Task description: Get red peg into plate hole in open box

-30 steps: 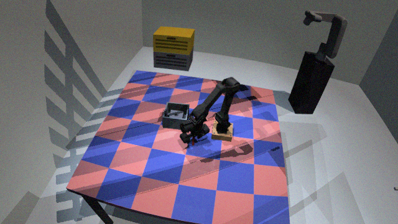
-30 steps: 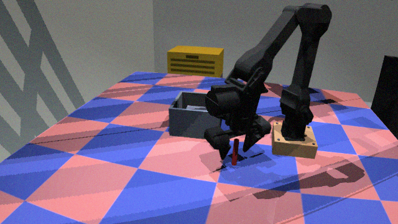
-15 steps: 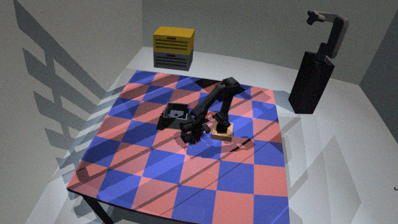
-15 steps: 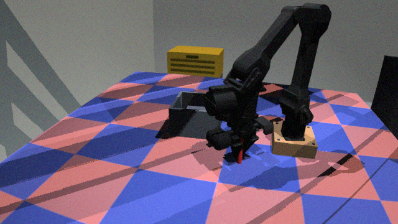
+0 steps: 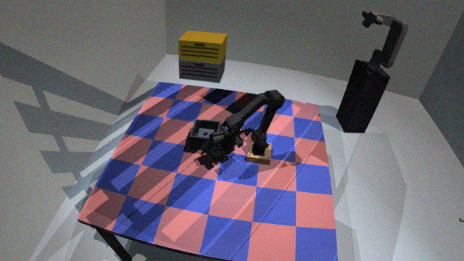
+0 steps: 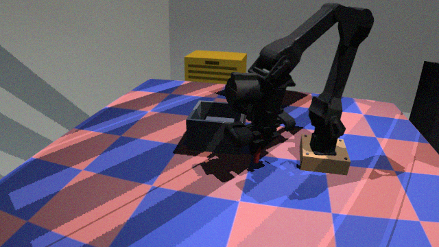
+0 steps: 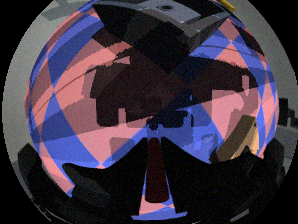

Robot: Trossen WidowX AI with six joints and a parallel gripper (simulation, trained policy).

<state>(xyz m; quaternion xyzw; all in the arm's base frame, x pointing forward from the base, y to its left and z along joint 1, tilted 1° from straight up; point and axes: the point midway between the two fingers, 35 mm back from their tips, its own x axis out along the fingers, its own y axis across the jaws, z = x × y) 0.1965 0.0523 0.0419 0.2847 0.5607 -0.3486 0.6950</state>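
The pale plate lies 17 cm to the right of my gripper tip, 10 cm ahead of it and 1 cm below it. Round my gripper tip: grey box 17 cm to the right, 10 cm ahead, 3 cm below; then red peg 2 cm above, 1 cm to the left, 1 cm behind.
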